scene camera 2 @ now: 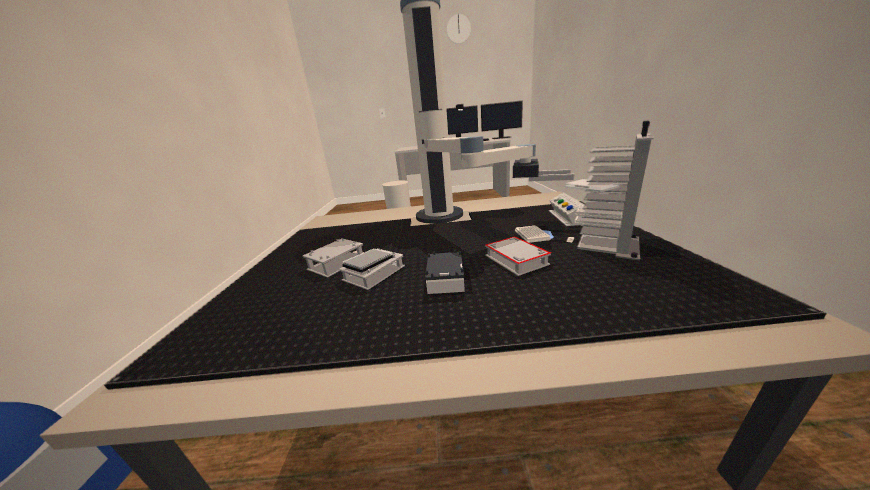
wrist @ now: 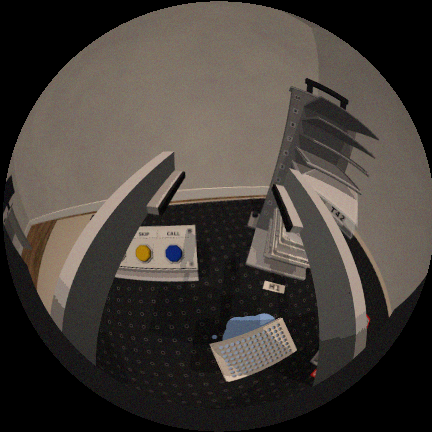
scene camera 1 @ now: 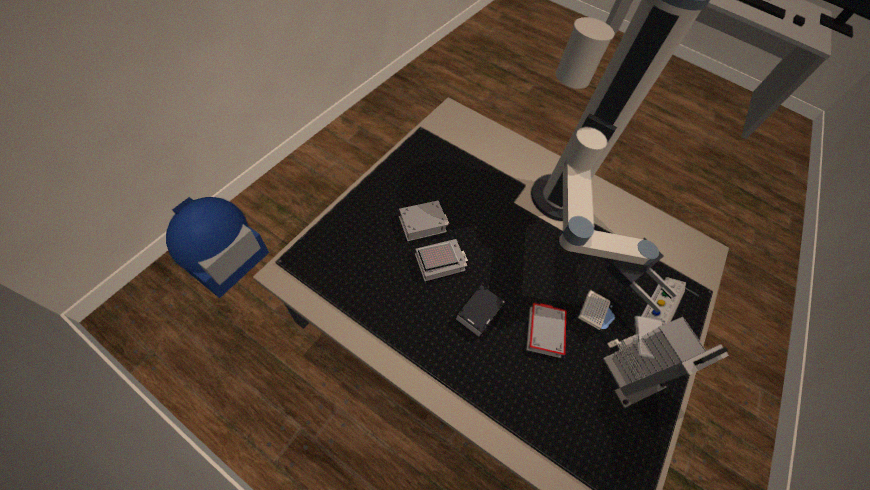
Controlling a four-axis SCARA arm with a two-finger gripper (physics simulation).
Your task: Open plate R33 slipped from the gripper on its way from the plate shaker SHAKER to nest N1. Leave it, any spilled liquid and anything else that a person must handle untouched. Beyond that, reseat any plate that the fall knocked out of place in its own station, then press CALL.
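Places are measured from the arm's base along level axes (x ahead, y left, z up), in centimetres.
Pixels of known places: gripper, fingertip midpoint: (scene camera 2: pixel 571 174) (wrist: pixel 230 168) (scene camera 1: pixel 667 303); arm's base, link origin: (scene camera 2: pixel 439 215) (scene camera 1: pixel 558 198).
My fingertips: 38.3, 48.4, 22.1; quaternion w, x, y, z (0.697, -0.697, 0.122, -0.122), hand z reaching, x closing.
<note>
For each thing: its top centre in the pictures, then the offset to it from my fingertips, as dx, dy, dz. "spot": a spot on its surface instead.
- Plate R33, top centre: (wrist: pixel 258 351) (scene camera 1: pixel 595 308) (scene camera 2: pixel 531 231) +3.4, -15.0, -19.4
- blue liquid puddle, top centre: (wrist: pixel 251 337) (scene camera 1: pixel 600 314) +3.6, -12.1, -20.8
- Pale plate T42, top centre: (wrist: pixel 335 184) (scene camera 1: pixel 652 336) (scene camera 2: pixel 591 182) +14.1, -1.0, -0.3
- blue CALL button, top centre: (wrist: pixel 172 248) (scene camera 1: pixel 658 311) (scene camera 2: pixel 570 205) -5.5, +3.5, -13.4
- red-edged station, top centre: (scene camera 2: pixel 516 246) (scene camera 1: pixel 549 327) +22.2, -26.9, -16.3
- dark station, surface spot: (scene camera 2: pixel 444 267) (scene camera 1: pixel 477 312) spot: +32.6, -50.1, -15.4
- dark-rimmed plate, top centre: (scene camera 2: pixel 367 255) (scene camera 1: pixel 438 254) +22.4, -73.2, -14.1
- pale station, top centre: (scene camera 2: pixel 332 246) (scene camera 1: pixel 423 214) +11.2, -87.6, -14.2
- yellow button, surface spot: (wrist: pixel 143 253) spot: -10.3, +3.5, -14.0
Plate R33 (scene camera 1: pixel 595 309) (scene camera 2: pixel 533 232) (wrist: pixel 255 350), open and pale with many wells, lies on the mat beside a blue liquid puddle (scene camera 1: pixel 608 320) (wrist: pixel 245 326). Rack H1 (scene camera 2: pixel 633 188) (wrist: pixel 283 165) stands beyond it. Pale plate T42 (scene camera 1: pixel 647 328) (scene camera 2: pixel 590 184) (wrist: pixel 332 195) sits askew in the rack and sticks out at mid height. The blue CALL button (scene camera 1: pixel 655 312) (scene camera 2: pixel 569 207) (wrist: pixel 174 253) is on the sloped panel. My gripper (scene camera 1: pixel 666 302) (scene camera 2: pixel 572 175) (wrist: pixel 230 168) is shut at its narrow stance with nothing between the fingers, high near the panel and rack. Its right finger hides part of the rack.
A red-edged station (scene camera 1: pixel 549 328) (scene camera 2: pixel 517 250) stands near R33. Farther left are a dark station (scene camera 1: pixel 480 310) (scene camera 2: pixel 444 267), a station holding a dark-rimmed plate (scene camera 1: pixel 439 255) (scene camera 2: pixel 368 260), and a pale station (scene camera 1: pixel 423 219) (scene camera 2: pixel 333 250). A yellow button (wrist: pixel 143 253) sits beside CALL.
</note>
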